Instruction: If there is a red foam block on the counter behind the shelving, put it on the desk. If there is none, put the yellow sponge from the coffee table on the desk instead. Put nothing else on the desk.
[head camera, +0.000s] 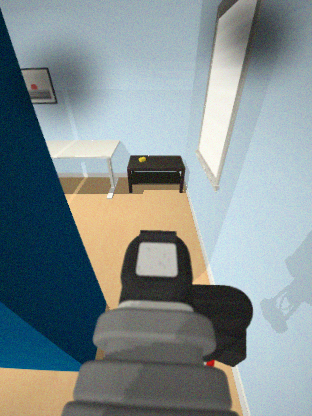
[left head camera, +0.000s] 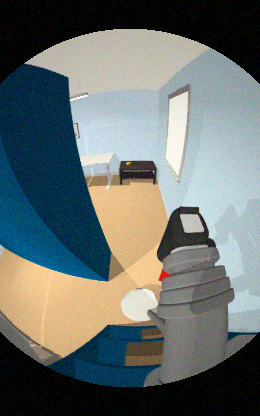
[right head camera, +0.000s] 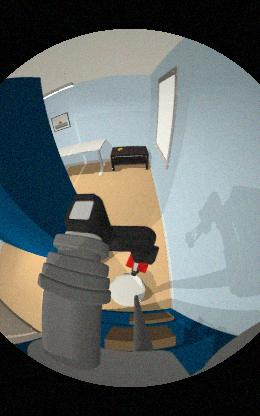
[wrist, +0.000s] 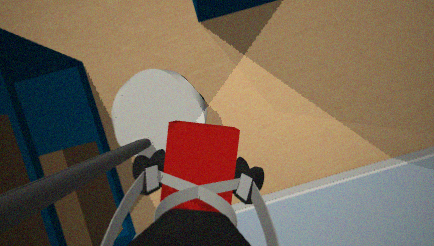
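Note:
Window with blinds (left head camera: 179, 101), (right head camera: 166, 84). Blue shelving (head camera: 58, 300), (left head camera: 56, 226). Framed picture (head camera: 38, 81). White desk (head camera: 58, 148), dark coffee table (head camera: 153, 162). Red foam block (wrist: 199, 153). Gripper (wrist: 199, 167).

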